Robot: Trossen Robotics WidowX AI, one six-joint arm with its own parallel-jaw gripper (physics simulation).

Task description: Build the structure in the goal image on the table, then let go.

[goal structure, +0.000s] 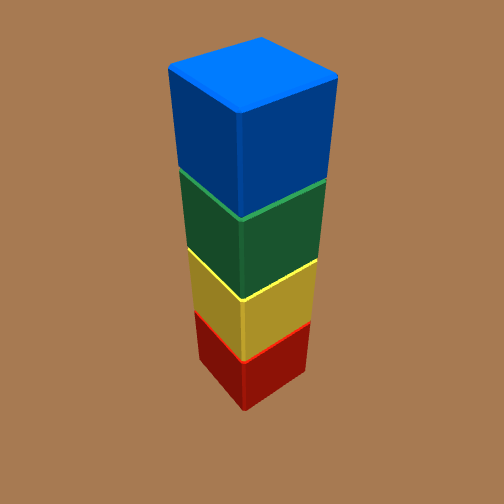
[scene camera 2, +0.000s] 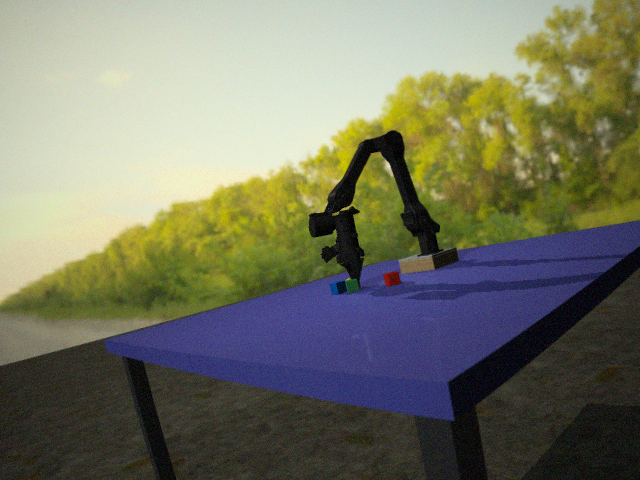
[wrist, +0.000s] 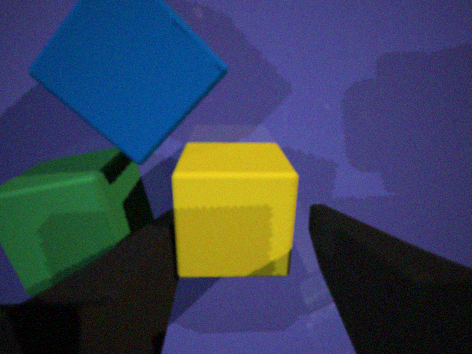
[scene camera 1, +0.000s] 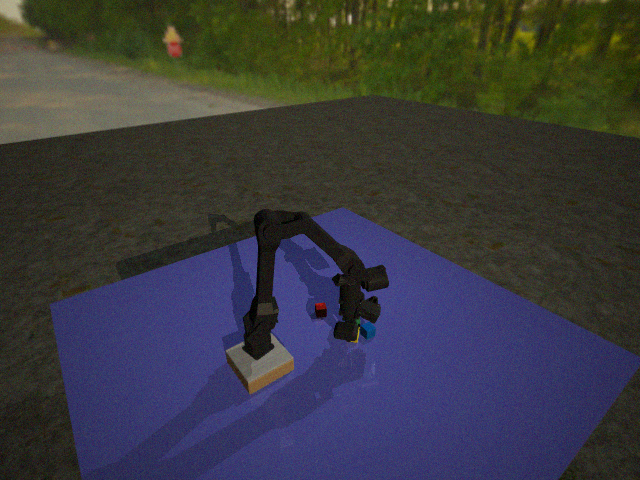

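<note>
A yellow cube (scene camera 1: 355, 338) (wrist: 235, 190) sits on the table between my open gripper fingers (wrist: 243, 212). The left finger is very close to it, with a gap at the right finger. My gripper (scene camera 2: 358, 284) is low over the table and hides much of the yellow cube in scene camera 1. A green cube (scene camera 2: 352, 285) (wrist: 70, 215) lies just outside the left finger, partly covered by it in the wrist view. A blue cube (scene camera 1: 368, 330) (scene camera 2: 337, 287) (wrist: 130, 75) lies beyond, turned cornerwise. A red cube (scene camera 1: 320, 310) (scene camera 2: 391, 278) stands apart, nearer the arm's base.
The arm's base stands on a wooden block (scene camera 1: 271, 370) (scene camera 2: 418, 264) on the blue table (scene camera 1: 465, 387) (scene camera 2: 289, 341). The green and blue cubes are close neighbours of the fingers. The table's edges are well away from the cubes.
</note>
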